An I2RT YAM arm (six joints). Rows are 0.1 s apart.
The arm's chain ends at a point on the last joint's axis. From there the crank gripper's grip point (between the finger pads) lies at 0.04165 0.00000 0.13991 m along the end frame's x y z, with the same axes.
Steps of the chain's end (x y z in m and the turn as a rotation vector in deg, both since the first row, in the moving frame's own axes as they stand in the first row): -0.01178 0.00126 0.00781 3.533 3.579 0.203; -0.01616 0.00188 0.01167 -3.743 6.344 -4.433; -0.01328 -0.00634 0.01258 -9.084 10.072 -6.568; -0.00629 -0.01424 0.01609 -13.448 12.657 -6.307; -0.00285 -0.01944 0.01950 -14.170 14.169 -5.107; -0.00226 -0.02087 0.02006 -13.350 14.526 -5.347; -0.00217 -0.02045 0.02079 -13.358 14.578 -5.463
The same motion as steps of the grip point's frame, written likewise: -0.00312 -0.00711 0.00468 3.533 3.579 0.203; -0.00075 0.00703 0.00603 -3.743 6.344 -4.433; 0.01138 0.00889 0.00182 -9.084 10.072 -6.568; 0.02456 0.01072 0.00040 -13.448 12.657 -6.307; 0.03110 0.00800 0.00141 -14.170 14.169 -5.107; 0.03246 0.00438 0.00196 -13.350 14.526 -5.347; 0.03269 0.00469 0.00263 -13.358 14.578 -5.463
